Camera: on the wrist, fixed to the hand. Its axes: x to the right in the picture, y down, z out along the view.
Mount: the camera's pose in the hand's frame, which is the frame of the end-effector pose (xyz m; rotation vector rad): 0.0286 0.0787 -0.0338 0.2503 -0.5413 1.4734
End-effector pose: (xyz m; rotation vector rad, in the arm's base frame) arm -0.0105 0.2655 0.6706 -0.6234 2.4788 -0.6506
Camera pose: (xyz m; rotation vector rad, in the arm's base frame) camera -0.0750 0.3225 0.6433 0.9626 1.6399 -0.1145
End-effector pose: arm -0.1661 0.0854 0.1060 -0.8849 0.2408 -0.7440
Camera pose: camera -0.1231 0.0772 0.0270 -0.4343 0.2373 0.8156
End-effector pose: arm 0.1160 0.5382 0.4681 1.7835 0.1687 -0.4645
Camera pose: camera 0.1773 0.5459 0.5340 1.4758 -1.5262 0.1515
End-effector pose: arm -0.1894 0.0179 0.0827 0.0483 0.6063 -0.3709
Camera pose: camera -0.1583 0.0871 0.0337 0.5782 -0.1180 0.9572
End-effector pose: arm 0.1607 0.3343 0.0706 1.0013 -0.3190 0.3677
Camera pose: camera 0.1547 0.4061 0.1251 0.9421 -1.5438 1.4886
